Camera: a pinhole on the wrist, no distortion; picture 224 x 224 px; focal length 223.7 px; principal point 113.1 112.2 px. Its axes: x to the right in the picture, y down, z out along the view. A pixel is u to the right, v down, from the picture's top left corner.
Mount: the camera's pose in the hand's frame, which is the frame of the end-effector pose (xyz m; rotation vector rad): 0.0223 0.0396 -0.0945 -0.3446 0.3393 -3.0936
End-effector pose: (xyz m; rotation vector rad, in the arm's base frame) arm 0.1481 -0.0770 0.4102 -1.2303 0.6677 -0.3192
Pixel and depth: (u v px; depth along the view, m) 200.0 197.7 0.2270
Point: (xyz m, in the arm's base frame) 0.2247 -0.0067 0.5269
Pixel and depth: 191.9 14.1 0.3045
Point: 0.2795 0.1515 0.3630
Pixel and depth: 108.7 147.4 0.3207
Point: 0.3575 -0.0064 0.4895
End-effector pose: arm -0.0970 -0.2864 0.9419 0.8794 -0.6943 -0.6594
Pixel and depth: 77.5 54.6 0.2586
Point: -0.1337 -0.4237 1.0884
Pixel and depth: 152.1 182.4 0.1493
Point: -0.1214 -0.3463 0.9362
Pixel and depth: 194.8 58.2 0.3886
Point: -0.3553 -0.3911 1.1199
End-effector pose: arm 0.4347 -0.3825 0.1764 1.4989 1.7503 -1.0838
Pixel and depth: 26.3 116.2 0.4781
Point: 0.2888 -0.5063 -0.2284
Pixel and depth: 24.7 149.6 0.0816
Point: 0.4325 -0.3233 0.1274
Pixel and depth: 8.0 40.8 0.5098
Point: 0.4315 -0.5174 -0.3414
